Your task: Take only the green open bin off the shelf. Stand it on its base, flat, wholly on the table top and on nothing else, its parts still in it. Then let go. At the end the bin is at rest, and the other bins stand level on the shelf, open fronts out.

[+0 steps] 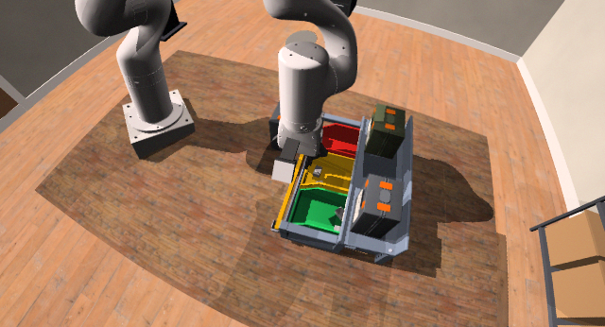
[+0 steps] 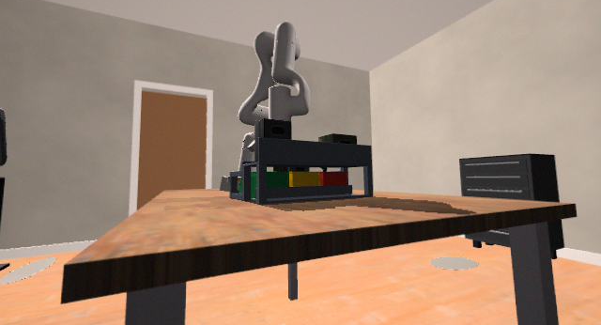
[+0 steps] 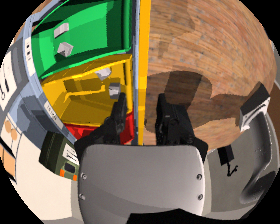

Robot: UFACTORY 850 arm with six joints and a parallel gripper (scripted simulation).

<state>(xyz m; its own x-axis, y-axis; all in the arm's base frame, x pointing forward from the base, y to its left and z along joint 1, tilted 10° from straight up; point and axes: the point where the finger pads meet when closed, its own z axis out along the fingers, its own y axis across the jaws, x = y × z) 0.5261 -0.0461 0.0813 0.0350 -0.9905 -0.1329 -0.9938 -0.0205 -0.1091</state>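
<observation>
Right now the yellow bar is 3 cm below my hand. Round my hand: red bin 12 cm to the left, 10 cm ahead, 5 cm below; then yellow bin 10 cm ahead, 5 cm below; then green bin 11 cm to the right, 11 cm ahead, 5 cm below.
</observation>
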